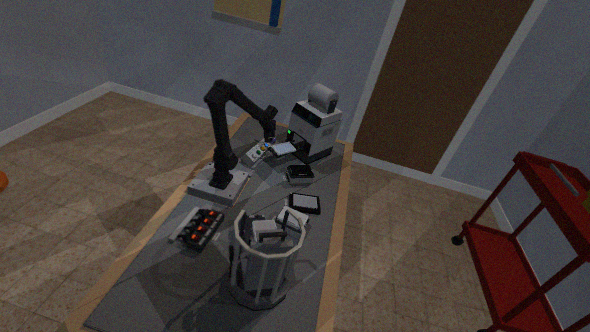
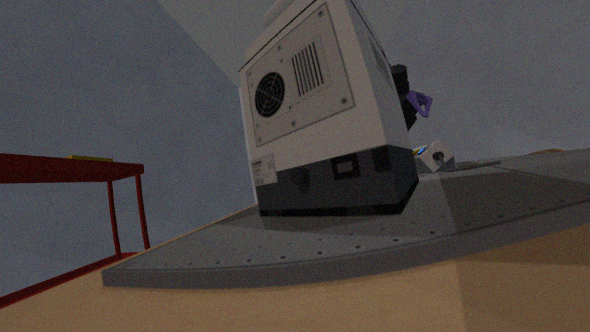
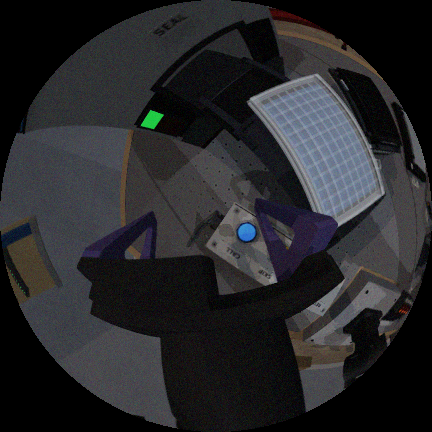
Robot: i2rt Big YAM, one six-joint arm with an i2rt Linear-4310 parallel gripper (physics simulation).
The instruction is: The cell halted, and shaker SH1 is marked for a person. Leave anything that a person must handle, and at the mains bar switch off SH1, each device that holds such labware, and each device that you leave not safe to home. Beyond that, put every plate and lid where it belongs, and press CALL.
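Frame: origin at the arm's base, x ahead, y left, z up, level; centimetres.
Seen in the pictures: gripper, fingertip midpoint: (image 1: 273,136) (image 2: 414,131) (image 3: 204,209); arm's base, origin of the base link: (image 1: 221,181) (image 3: 363,320).
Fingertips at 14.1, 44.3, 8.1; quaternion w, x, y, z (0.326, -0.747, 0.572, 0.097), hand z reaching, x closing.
Pixels of each thing's top centre, then the offset from my fingertips to it, as dx, dy, dz. "pt": a spot on its surface instead.
- button box, middle of its top: (image 3: 281,282) (image 2: 419,146) (image 1: 257,146) -6.4, -10.6, -3.5
- clear gridded plate, middle of its top: (image 3: 335,138) (image 1: 284,146) +9.2, -8.7, +0.5
- sealer, middle of its top: (image 1: 324,88) +22.1, +13.4, +33.8
- mains bar, surface spot: (image 1: 201,229) pt -7.8, -78.3, -6.7
- black-topped device, middle of its top: (image 1: 301,169) +23.1, -18.0, -4.9
- black-framed holder with a pale plate, middle of its top: (image 1: 305,201) +30.8, -38.5, -8.9
- white device, middle of its top: (image 1: 293,215) +27.7, -56.7, -3.6
- caged round rack, middle of its top: (image 1: 270,223) +22.4, -89.0, +22.4
- white block, middle of its top: (image 1: 266,233) +21.4, -86.7, +14.4
My gripper (image 1: 270,141) (image 2: 419,104) (image 3: 204,209) is open and empty, with purple fingers. It hangs above the button box (image 1: 256,152) (image 2: 436,158) (image 3: 231,248), whose blue CALL button (image 3: 246,232) shows between the fingers, nearer the right one. A clear gridded plate (image 1: 283,148) (image 3: 325,150) lies on the tray in front of the sealer (image 1: 327,131) (image 2: 310,127) (image 3: 90,80), which shows a green light (image 1: 289,132) (image 3: 152,119). The mains bar (image 1: 201,229) has several orange-lit switches. Which device is SH1 cannot be read.
A black-topped device (image 1: 300,172) (image 3: 367,107), a black-framed holder with a pale plate (image 1: 304,201) and a white device (image 1: 292,218) stand along the table's far side. A caged round rack (image 1: 268,254) stands nearer, with a white block (image 1: 265,229) inside. A red cart (image 1: 522,160) (image 2: 50,171) stands apart.
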